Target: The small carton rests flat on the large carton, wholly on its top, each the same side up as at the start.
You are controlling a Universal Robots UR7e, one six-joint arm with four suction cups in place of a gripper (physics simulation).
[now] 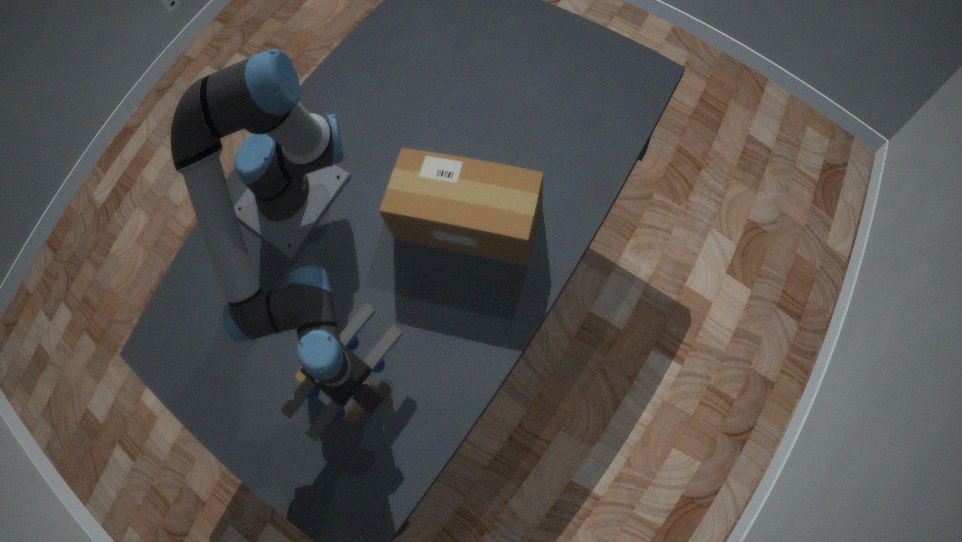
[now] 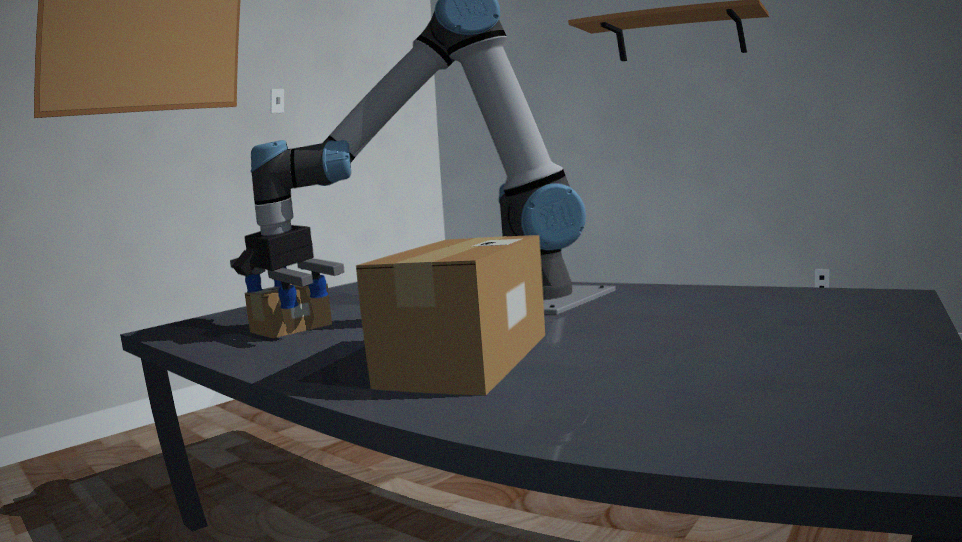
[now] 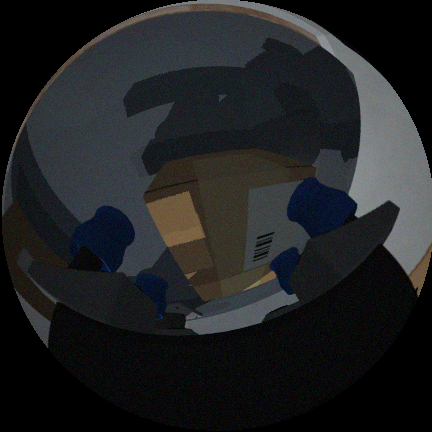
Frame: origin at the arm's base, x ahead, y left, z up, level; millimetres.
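Where they show: hand, its tool point: (image 2: 285, 294) (image 3: 214, 251); arm's base, origin of its link: (image 1: 282, 193) (image 3: 166, 316).
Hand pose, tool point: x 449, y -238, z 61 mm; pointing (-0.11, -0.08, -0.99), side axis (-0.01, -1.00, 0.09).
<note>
Each offset is from my tool point to the top centre of the thing. Level surfaces: height alone.
The small carton {14 mm back, 22 mm right, 9 mm up} (image 2: 268, 319) (image 3: 225, 201) stands on the table {70 mm down} (image 1: 498, 75) (image 2: 674, 350) near its left front corner, label side up. My suction gripper (image 1: 338, 373) (image 2: 285, 285) (image 3: 213, 247) is down right over it, its blue cups at the level of the carton's top. I cannot tell whether the cups press on it. The suction is off. The large carton {18 mm back, 440 mm left, 84 mm up} (image 1: 461, 201) (image 2: 446, 314) stands upright mid-table, label up, apart from the small one.
The arm's base plate (image 1: 289, 203) (image 2: 580, 297) is bolted to the table behind the large carton. The table edge runs close to the small carton on the left and front. A wall shelf (image 2: 662, 14) hangs high at the back.
</note>
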